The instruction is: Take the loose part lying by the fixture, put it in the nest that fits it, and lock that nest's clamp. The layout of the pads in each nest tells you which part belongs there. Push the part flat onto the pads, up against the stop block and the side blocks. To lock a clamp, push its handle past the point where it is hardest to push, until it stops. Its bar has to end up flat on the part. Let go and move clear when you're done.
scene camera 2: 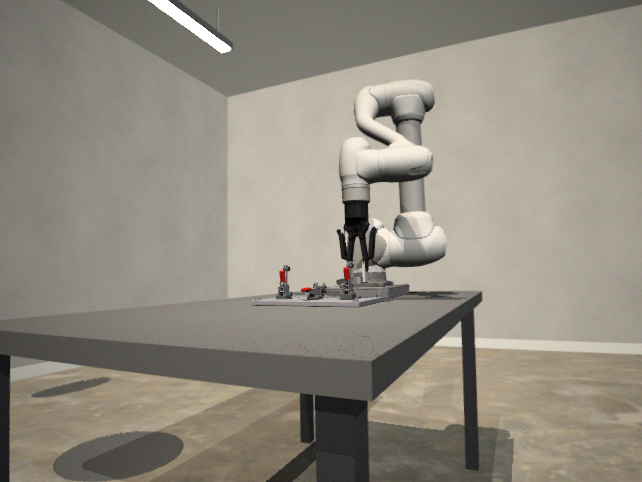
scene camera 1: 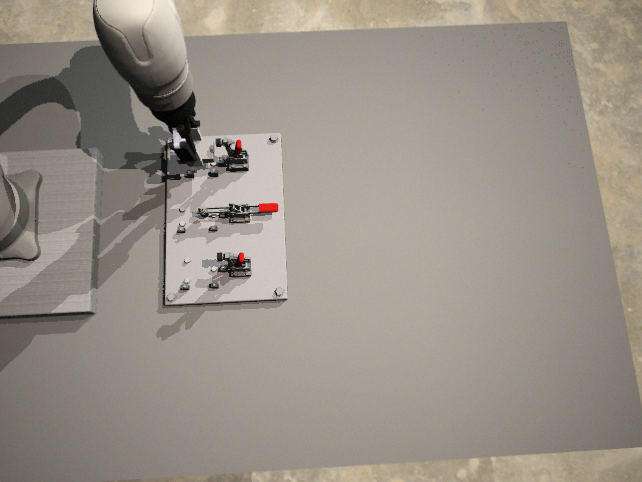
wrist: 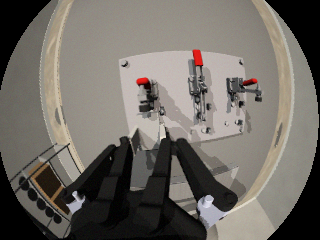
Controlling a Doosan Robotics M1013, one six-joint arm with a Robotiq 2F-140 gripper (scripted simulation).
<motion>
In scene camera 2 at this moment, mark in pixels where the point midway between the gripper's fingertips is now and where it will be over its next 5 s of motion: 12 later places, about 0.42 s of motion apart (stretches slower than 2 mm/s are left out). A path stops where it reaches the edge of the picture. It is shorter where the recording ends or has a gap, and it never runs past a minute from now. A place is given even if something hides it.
My gripper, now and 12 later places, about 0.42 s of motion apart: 358, 282; 358, 288; 358, 291; 358, 292; 358, 293; 357, 294; 357, 294; 356, 293; 356, 291; 356, 282; 356, 274; 356, 274; 356, 276
</motion>
